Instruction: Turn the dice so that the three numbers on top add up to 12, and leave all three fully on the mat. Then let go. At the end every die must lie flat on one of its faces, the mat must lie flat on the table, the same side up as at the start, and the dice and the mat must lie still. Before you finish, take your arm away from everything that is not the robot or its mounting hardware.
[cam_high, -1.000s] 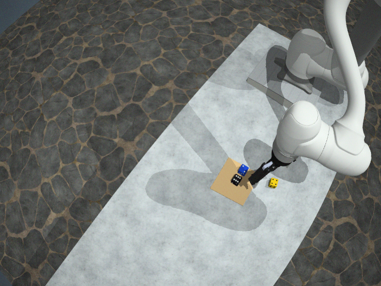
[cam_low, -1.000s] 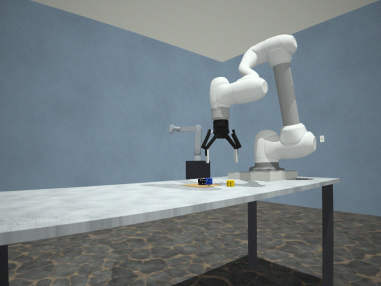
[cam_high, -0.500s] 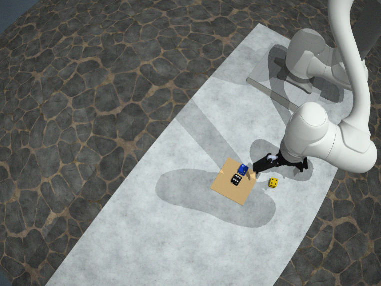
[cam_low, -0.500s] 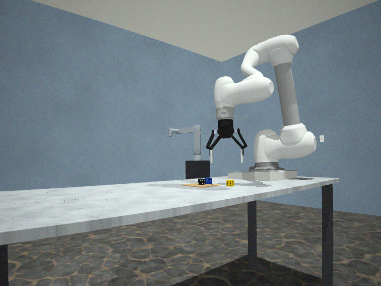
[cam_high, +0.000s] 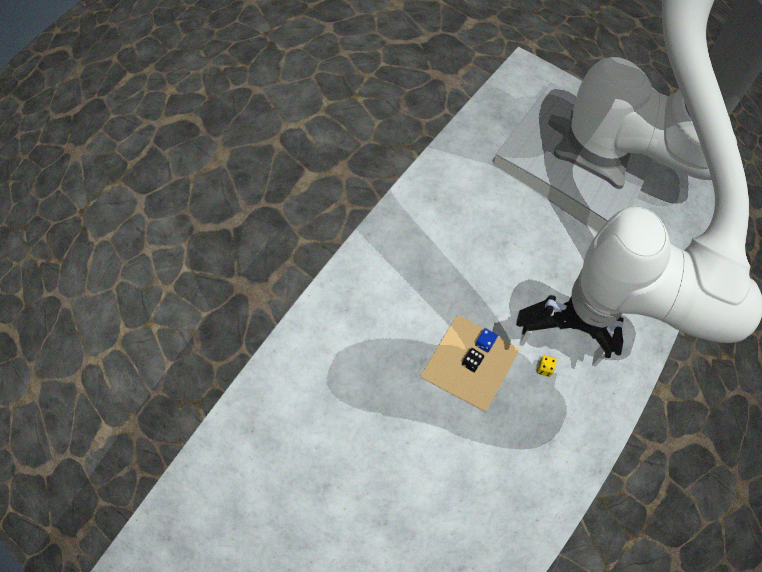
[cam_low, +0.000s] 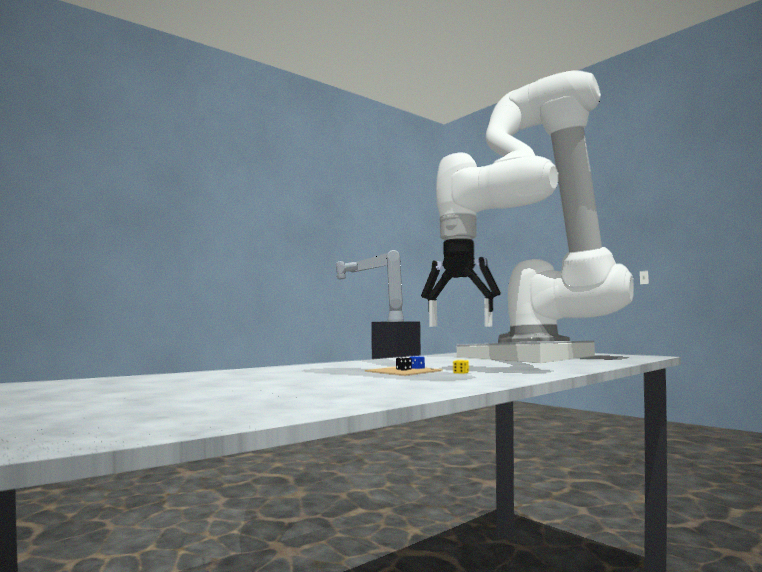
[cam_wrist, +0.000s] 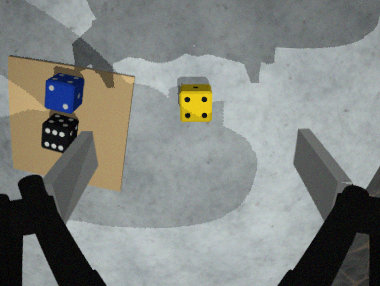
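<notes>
Right now my hand is 11 cm above the yellow die. The rest, counted from my hand: black die: 6 cm ahead, 13 cm to the right, 10 cm below; then blue die: 1 cm ahead, 13 cm to the right, 10 cm below; then tan mat: 6 cm ahead, 14 cm to the right, 12 cm below.
</notes>
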